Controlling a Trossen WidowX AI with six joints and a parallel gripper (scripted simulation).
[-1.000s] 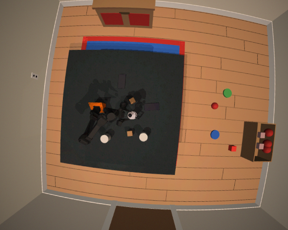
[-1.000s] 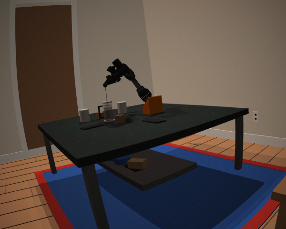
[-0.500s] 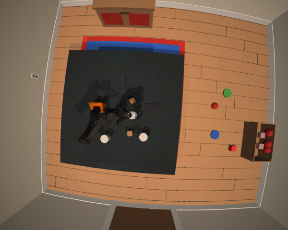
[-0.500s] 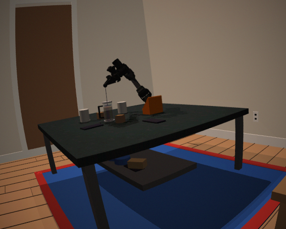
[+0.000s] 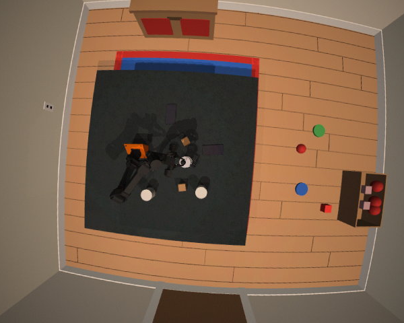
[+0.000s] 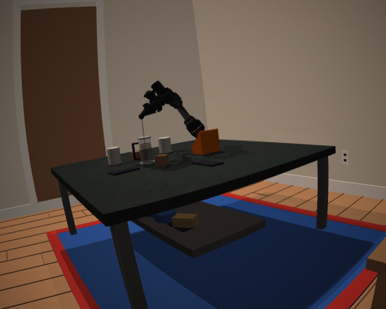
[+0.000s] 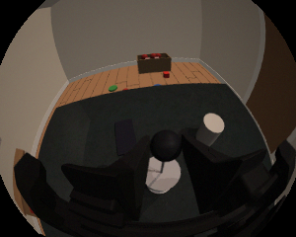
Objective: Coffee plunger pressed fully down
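Now: the glass coffee press 13 cm below my gripper tip, 1 cm to the right of it and 1 cm ahead of it. Also, from my gripper tip: brown box (52 cm below, 29 cm to the left, 3 cm behind).
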